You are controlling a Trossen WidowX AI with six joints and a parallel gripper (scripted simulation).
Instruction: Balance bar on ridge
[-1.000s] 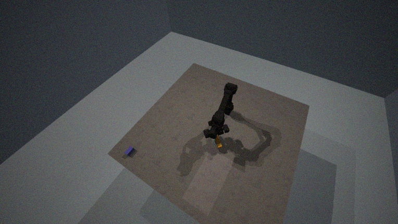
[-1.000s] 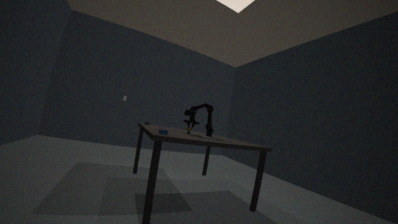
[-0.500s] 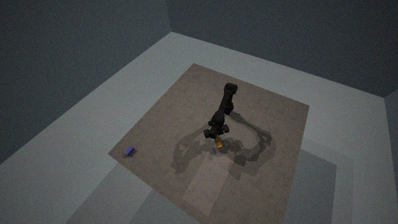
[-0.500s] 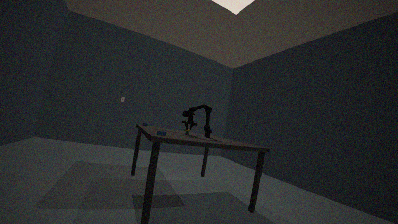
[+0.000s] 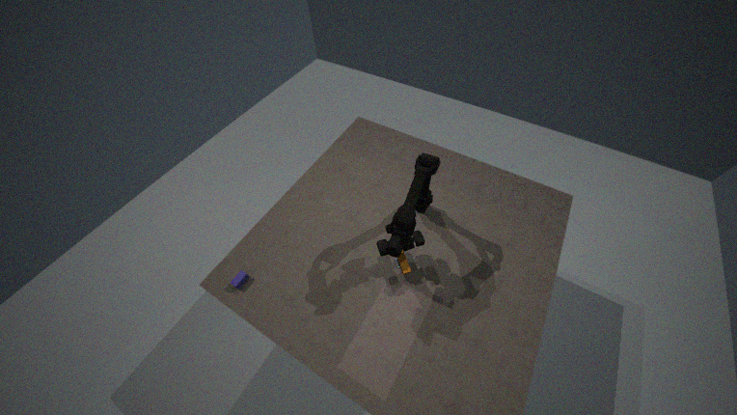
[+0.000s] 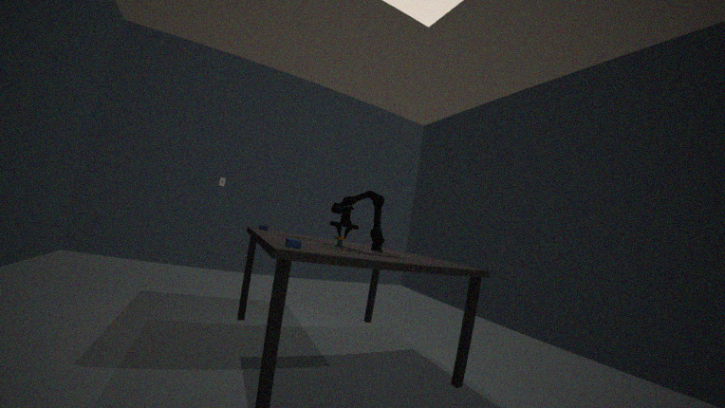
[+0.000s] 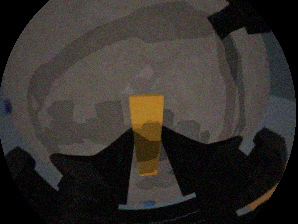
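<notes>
Now: gripper tip 2 cm short of the orange bar and 2 cm to the right of it. From my gripper tip the other things lie so: purple block: 44 cm ahead, 53 cm to the right, 4 cm below.
</notes>
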